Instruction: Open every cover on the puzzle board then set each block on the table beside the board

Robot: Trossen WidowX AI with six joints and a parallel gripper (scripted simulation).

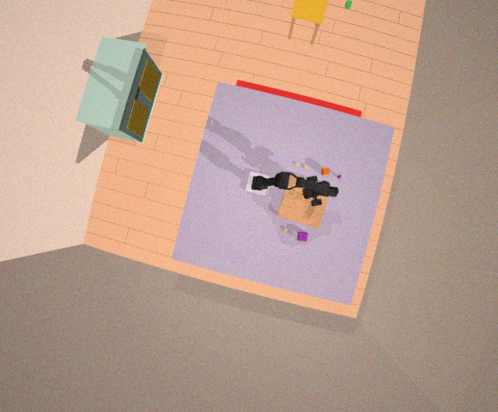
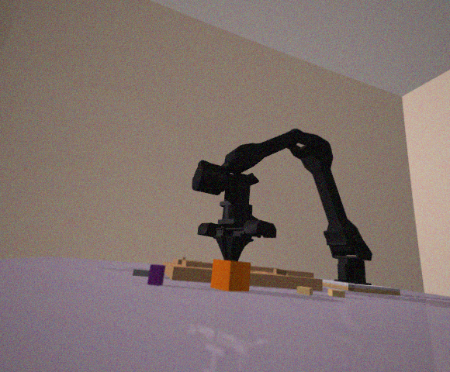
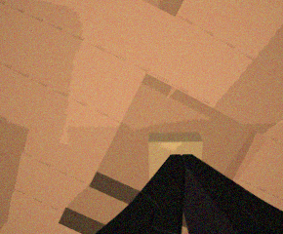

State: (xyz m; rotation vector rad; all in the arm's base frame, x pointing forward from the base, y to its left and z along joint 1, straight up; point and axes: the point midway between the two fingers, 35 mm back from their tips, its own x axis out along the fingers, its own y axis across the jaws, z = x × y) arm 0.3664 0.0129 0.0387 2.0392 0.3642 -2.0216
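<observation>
My gripper tip is now 30 mm past the wooden puzzle board and 50 mm to the left of it. Also, from my gripper tip: grey flat piece 180 mm ahead, 10 mm to the right, 10 mm below; then orange block 80 mm ahead, 150 mm to the left.
</observation>
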